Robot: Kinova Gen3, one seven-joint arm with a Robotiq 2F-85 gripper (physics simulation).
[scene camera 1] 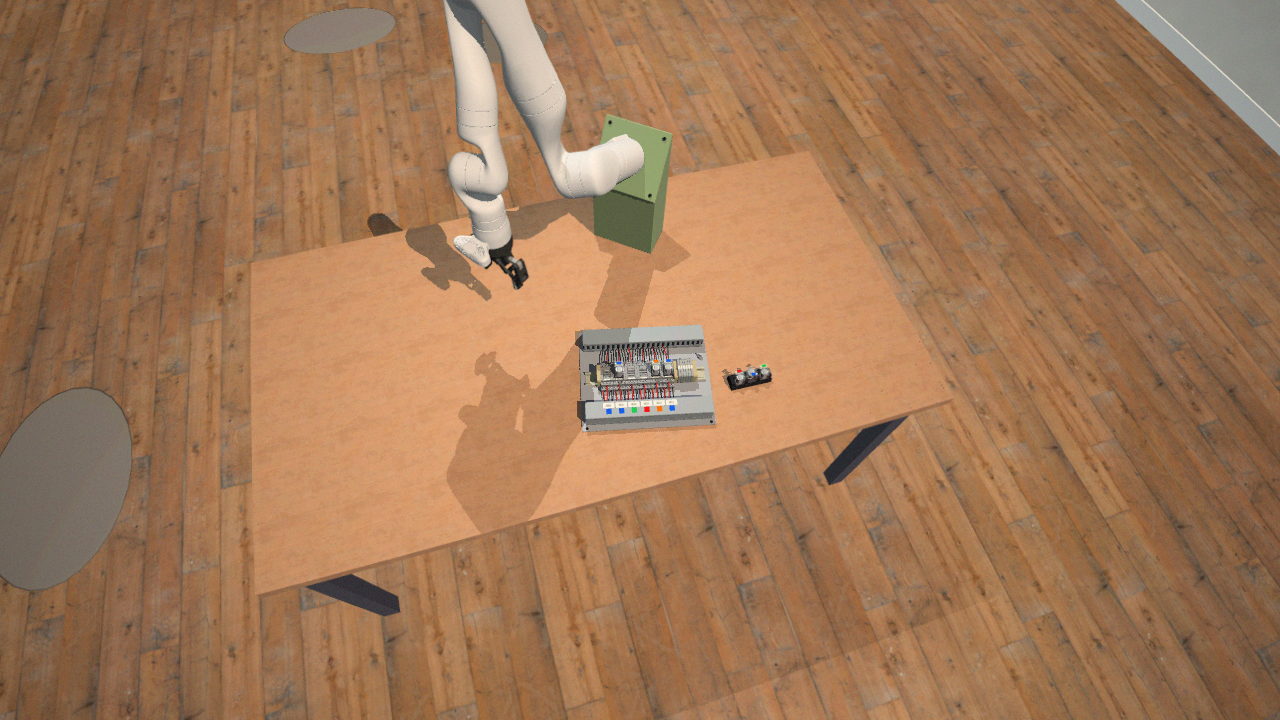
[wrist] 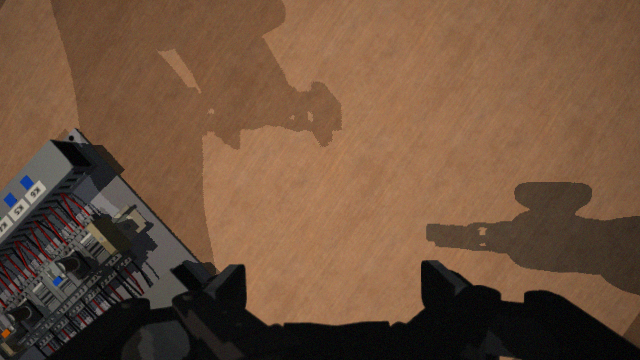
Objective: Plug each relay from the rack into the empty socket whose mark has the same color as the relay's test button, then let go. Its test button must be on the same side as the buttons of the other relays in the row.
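Places are measured from the arm's base along level axes (x up, y left, z back), in centimetres.
Pixels of known places: gripper, fingertip midpoint: [scene camera 1: 503,276] [wrist: 333,282]; arm's base at its link origin: [scene camera 1: 626,157].
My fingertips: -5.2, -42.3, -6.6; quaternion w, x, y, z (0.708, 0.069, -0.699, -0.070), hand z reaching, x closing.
Observation:
For each thing: its top centre in the pictures, then the offset to it from my fingertips, as dx, dy, dz. "*": a spot on its surface instead. Level surfaces: height alone.
- grey panel at a spot on its surface: [wrist: 167,245] * -22.7, +7.4, -18.7
- relay with a blue button, top centre: [wrist: 51,275] [scene camera 1: 619,365] -16.0, +10.7, -27.6
- orange button at its top centre: [scene camera 1: 656,363] -16.0, +17.7, -33.0
- blue-button relay at its top centre: [scene camera 1: 668,363] -16.0, +20.1, -34.8
- black rack at its top centre: [scene camera 1: 750,375] -20.7, +35.1, -48.9
- wooden table at its surface level: dx -23.0
- back duct at its top centre: [scene camera 1: 642,334] -18.6, +21.9, -23.7
My gripper [scene camera 1: 519,274] [wrist: 333,282] is open and empty, high above the table, behind and left of the grey panel [scene camera 1: 698,409] [wrist: 167,245] in the scene view. The panel's row holds a relay with a blue button [scene camera 1: 618,368] [wrist: 57,281], one with an orange button [scene camera 1: 656,367] [wrist: 6,332] and another blue-button relay [scene camera 1: 668,368]. Color marks along its front duct read, left to right, blue, blue, green, red, orange, blue. The black rack [scene camera 1: 750,385], right of the panel, holds relays with red [scene camera 1: 739,376], blue [scene camera 1: 752,375] and green [scene camera 1: 765,370] buttons.
The wooden table [scene camera 1: 358,402] [wrist: 380,150] carries the panel and rack. The green arm pedestal [scene camera 1: 629,219] stands at its back edge. Raised ducts, including the back duct [scene camera 1: 644,336], flank the relay row. Arm shadows fall across the table. In the wrist view, the panel is cut off at the left.

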